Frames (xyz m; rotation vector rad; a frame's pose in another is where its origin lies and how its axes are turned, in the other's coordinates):
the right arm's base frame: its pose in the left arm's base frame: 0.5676 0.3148 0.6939 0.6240 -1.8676 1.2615
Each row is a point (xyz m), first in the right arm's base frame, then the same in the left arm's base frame.
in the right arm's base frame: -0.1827 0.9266 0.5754
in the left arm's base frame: -0.2121 0.1372 -0.0701
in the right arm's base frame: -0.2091 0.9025 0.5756
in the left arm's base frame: -0.1789 0.1270 -0.0787
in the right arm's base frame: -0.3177 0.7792 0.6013
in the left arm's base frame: -0.0327 0.0528 -0.1065
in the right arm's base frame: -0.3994 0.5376 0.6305
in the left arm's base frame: 0.1855 -0.0697 -0.0492
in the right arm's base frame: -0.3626 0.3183 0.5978
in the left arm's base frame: 0.3395 -0.1232 0.1055
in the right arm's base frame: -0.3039 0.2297 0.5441
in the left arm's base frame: 0.3900 -0.1063 0.2120
